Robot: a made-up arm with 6 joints.
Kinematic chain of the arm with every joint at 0, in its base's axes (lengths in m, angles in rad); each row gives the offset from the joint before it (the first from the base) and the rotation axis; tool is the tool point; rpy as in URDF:
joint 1: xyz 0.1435 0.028 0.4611 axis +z
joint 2: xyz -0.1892 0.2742 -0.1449 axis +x
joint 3: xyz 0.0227 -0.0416 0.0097 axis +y
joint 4: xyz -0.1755 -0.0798 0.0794 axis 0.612 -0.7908 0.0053
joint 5: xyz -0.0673 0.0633 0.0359 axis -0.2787 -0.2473 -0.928
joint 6: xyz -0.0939 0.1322 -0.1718 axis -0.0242 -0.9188 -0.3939
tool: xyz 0.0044 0.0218 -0.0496 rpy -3.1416 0 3.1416
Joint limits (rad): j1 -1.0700..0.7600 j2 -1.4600..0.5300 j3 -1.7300..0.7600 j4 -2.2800..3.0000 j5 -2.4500..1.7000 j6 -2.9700..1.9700
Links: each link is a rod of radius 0.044 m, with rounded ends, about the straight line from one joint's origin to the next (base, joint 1, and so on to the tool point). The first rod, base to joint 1, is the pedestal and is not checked.
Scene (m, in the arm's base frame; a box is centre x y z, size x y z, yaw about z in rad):
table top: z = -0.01
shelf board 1: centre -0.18 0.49 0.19 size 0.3 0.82 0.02 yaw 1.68
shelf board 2: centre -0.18 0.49 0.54 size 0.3 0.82 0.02 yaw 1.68
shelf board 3: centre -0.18 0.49 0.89 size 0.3 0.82 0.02 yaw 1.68
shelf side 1: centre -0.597 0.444 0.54 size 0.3 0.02 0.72 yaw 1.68
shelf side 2: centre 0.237 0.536 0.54 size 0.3 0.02 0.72 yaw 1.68
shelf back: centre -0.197 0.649 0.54 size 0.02 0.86 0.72 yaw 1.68
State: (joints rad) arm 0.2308 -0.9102 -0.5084 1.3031 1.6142 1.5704
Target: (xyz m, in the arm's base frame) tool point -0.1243 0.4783 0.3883
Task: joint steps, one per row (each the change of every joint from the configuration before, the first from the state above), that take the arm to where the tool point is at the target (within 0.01 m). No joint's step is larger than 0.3 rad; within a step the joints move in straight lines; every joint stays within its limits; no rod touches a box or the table.
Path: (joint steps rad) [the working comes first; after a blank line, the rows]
Joints at the target: -0.1071 -1.1706 -0.3125 1.7462 1.1833 1.5278
Straight joint move there: clear.

1: -0.1690 -0.1302 0.0980 0.2216 -0.2155 -0.0213
2: -0.1689 -0.1302 0.0979 0.2215 -0.2154 -0.0213

